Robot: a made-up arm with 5 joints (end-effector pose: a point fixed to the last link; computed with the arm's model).
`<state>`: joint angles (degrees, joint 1 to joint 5).
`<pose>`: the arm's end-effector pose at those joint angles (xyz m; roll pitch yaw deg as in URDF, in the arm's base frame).
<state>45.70 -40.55 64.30 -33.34 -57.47</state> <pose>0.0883 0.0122 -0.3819 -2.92 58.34 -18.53</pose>
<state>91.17 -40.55 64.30 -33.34 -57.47</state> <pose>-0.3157 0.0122 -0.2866 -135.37 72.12 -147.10</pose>
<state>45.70 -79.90 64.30 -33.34 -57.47</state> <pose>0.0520 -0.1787 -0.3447 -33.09 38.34 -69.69</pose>
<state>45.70 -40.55 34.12 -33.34 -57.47</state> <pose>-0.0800 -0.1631 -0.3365 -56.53 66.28 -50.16</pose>
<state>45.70 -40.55 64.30 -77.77 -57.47</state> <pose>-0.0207 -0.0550 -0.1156 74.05 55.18 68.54</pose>
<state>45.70 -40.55 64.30 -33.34 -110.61</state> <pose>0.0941 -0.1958 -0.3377 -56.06 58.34 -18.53</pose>
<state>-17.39 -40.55 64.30 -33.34 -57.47</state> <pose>0.5123 0.0122 -0.0132 13.57 -3.35 -9.62</pose>
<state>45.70 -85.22 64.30 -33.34 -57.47</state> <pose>0.0403 -0.2003 -0.3328 -34.56 34.71 -74.28</pose>
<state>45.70 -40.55 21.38 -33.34 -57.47</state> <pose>-0.1273 -0.2431 -0.2870 -82.30 64.82 -66.74</pose>
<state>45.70 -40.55 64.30 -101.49 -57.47</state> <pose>-0.0343 -0.1677 -0.0019 90.25 36.82 90.64</pose>
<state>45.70 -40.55 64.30 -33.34 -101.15</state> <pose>0.0805 -0.1620 -0.3523 -46.60 58.34 -18.53</pose>
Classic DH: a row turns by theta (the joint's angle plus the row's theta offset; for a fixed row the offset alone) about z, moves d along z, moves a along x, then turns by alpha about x. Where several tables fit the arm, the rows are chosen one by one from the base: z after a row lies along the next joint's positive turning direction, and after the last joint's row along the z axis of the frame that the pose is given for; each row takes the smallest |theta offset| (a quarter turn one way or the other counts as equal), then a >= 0, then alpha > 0; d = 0 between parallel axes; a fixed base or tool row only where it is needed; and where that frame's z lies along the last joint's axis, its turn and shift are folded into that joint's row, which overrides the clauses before.
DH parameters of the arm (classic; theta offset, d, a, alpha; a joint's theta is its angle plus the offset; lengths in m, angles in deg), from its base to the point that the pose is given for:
base (fixed): 0 0.1478 0 -90
joint 1: 0 -0.0105 0.1478 90
joint 2: -90 0.0767 0.0722 -90
joint 3: 90 0.4333 0.0993 90
joint 4: 0 0.0386 0.2419 -90
joint 5: 90 -0.0129 0.0256 -90
tool (fixed): -90 -0.2364 0 0

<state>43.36 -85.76 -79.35 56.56 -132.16</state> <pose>0.1205 -0.5412 0.4095 121.01 28.51 -33.81</pose>
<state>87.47 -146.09 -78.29 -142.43 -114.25</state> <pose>0.3359 -0.1302 0.3454 -123.78 19.26 96.65</pose>
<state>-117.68 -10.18 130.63 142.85 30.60</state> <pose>-0.3653 -0.4500 0.8424 -115.36 35.72 -22.46</pose>
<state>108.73 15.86 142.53 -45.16 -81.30</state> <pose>0.0628 0.3600 -0.1483 133.47 45.35 59.84</pose>
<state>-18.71 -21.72 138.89 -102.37 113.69</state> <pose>0.2874 -0.2748 0.4904 162.87 -45.19 106.44</pose>
